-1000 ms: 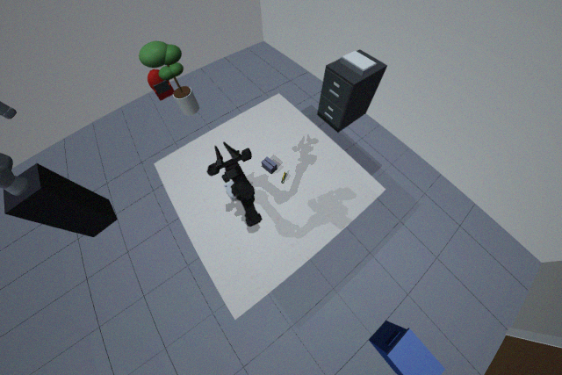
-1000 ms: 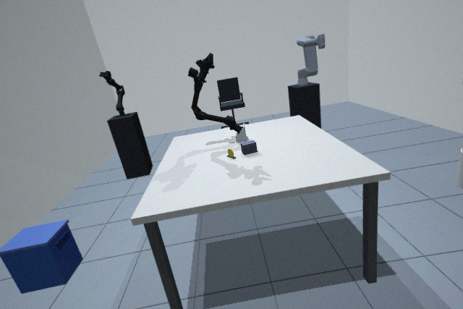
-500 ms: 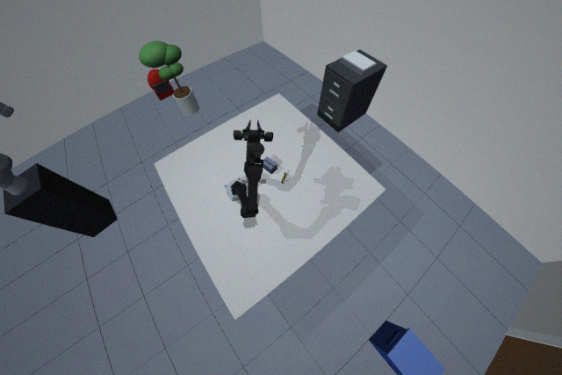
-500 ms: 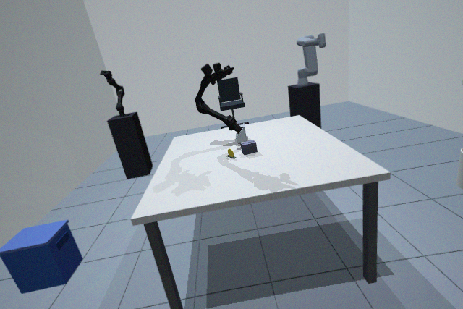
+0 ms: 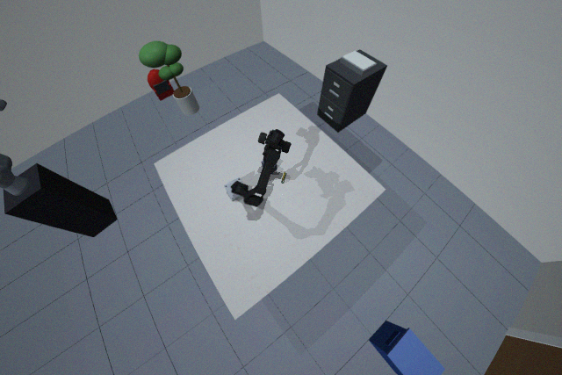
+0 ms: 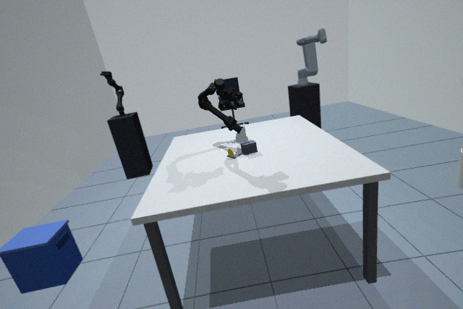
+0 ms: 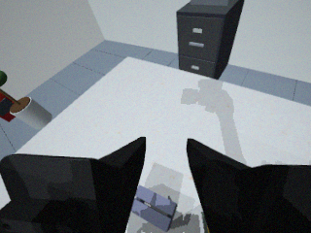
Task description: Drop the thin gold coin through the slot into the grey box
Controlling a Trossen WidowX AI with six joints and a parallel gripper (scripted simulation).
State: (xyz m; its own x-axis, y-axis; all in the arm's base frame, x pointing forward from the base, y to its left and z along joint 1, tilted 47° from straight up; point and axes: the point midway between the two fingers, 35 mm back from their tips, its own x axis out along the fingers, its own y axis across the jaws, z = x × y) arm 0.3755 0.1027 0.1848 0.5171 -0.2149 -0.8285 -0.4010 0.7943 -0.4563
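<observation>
Now: the thin gold coin 4 cm behind my gripper tip, 10 cm to the right of it and 31 cm below it.
</observation>
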